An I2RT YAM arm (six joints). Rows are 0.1 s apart.
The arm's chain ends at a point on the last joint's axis. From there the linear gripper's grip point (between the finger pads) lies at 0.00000 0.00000 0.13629 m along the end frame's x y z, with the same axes.
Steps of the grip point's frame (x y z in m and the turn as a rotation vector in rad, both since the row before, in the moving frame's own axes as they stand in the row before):
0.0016 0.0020 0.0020 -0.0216 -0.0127 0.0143
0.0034 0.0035 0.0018 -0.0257 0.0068 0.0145
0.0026 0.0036 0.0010 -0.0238 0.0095 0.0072
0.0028 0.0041 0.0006 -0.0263 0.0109 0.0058
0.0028 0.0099 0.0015 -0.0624 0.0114 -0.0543
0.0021 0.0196 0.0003 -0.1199 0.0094 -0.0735
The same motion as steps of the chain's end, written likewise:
0.0034 -0.0009 0.0020 -0.0216 -0.0127 0.0143
0.0025 0.0000 0.0018 -0.0257 0.0068 0.0145
0.0013 0.0004 0.0010 -0.0238 0.0095 0.0072
0.0013 0.0005 0.0007 -0.0263 0.0109 0.0058
0.0010 0.0014 0.0018 -0.0624 0.0114 -0.0543
0.0002 0.0034 0.0013 -0.1199 0.0094 -0.0735

